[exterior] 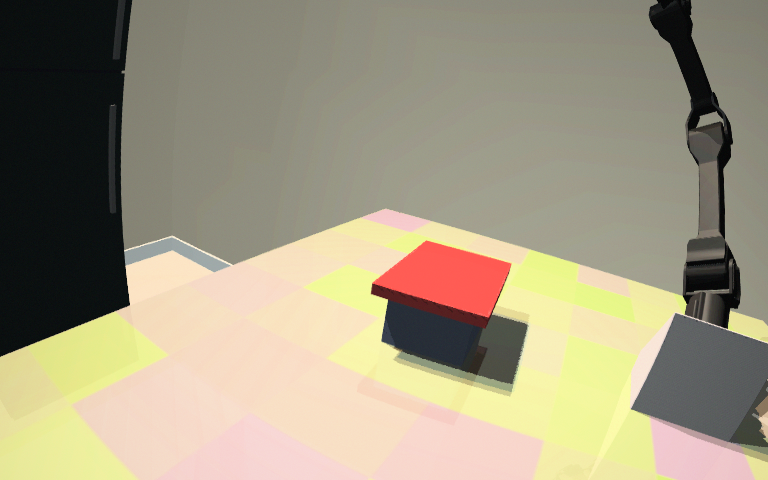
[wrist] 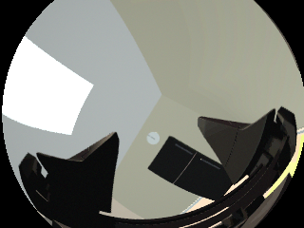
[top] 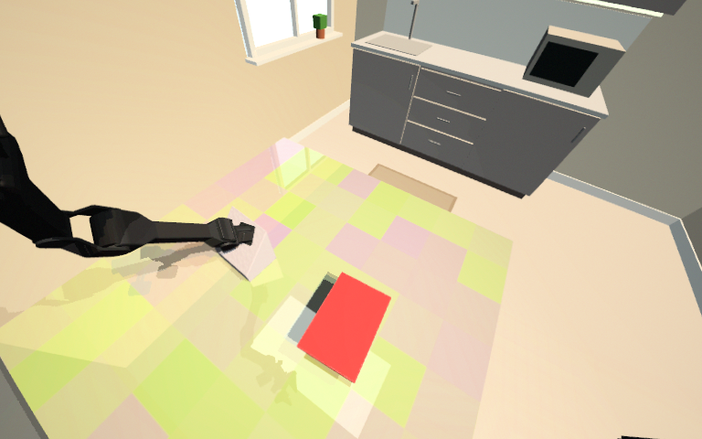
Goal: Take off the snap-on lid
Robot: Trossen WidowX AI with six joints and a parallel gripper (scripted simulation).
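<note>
My gripper tip is now 71 cm above the red lid, 26 cm to the right of it and 15 cm short of it. Round my gripper tip: storage box 76 cm below, 26 cm to the left, 15 cm ahead.
</note>
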